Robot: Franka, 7 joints.
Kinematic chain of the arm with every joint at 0, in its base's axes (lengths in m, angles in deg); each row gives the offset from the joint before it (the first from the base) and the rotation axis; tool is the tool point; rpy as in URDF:
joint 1: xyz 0 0 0.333 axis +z
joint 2: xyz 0 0 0 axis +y
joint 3: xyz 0 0 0.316 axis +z
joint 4: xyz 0.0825 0 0 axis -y
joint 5: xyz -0.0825 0 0.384 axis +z
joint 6: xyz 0 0 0 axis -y
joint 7: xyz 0.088 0 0 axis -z
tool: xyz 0 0 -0.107 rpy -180 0 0
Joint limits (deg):
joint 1: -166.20..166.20
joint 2: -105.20..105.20
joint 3: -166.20..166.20
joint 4: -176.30..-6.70
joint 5: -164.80..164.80
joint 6: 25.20..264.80
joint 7: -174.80..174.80
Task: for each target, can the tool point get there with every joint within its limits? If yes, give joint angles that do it. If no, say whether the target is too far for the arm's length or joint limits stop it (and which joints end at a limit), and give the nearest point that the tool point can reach.
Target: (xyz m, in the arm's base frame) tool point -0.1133 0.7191 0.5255
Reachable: yes | joints 128.51 35.54 -38.78 -67.20 -22.12 109.01 79.41
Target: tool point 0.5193 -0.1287 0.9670
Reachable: yes | joints 135.83 -63.46 -36.48 -53.24 -137.47 139.18 -88.20
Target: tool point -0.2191 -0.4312 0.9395
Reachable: yes | joints 80.51 -83.38 13.08 -76.99 131.72 131.16 0.42
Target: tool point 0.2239 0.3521 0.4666
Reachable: yes | joints 38.52 -30.33 19.20 -148.67 -138.40 137.00 -111.84
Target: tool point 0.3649 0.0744 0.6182
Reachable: yes | joints 37.87 -44.79 -13.16 -145.47 60.97 170.97 139.58
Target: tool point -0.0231 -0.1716 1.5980
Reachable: no: too far | nearest point -0.0155 -0.1153 1.1830 | short by 0.419 m
